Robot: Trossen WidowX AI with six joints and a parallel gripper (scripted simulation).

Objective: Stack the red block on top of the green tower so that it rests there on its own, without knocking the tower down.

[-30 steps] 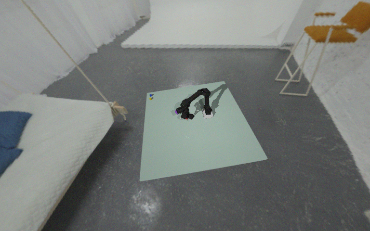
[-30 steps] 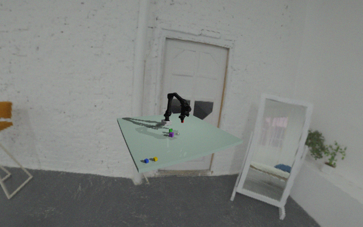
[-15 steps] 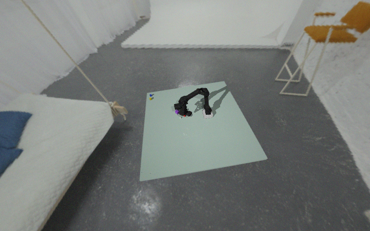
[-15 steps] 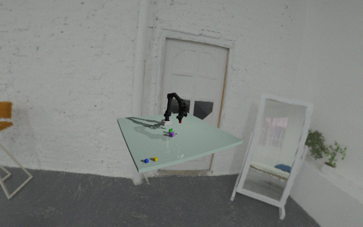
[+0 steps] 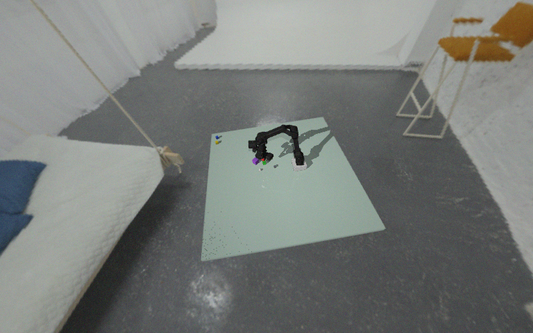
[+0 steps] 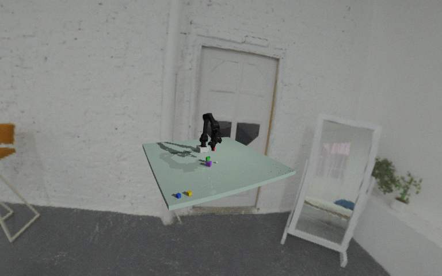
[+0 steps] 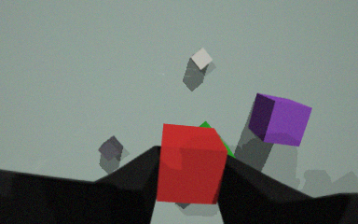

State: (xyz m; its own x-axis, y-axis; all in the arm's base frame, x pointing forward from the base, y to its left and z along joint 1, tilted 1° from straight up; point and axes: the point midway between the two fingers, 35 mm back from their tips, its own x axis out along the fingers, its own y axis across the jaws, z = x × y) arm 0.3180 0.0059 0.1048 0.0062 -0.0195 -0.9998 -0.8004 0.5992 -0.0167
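Right now my gripper tip is 9 cm short of the purple cube, 7 cm to the left of it and 11 cm above it. From my gripper tip the other things lie so: small grey cube: 9 cm behind, 12 cm below; then red block: 1 cm above; then small white cube: 5 cm ahead, 3 cm to the left, 12 cm below.
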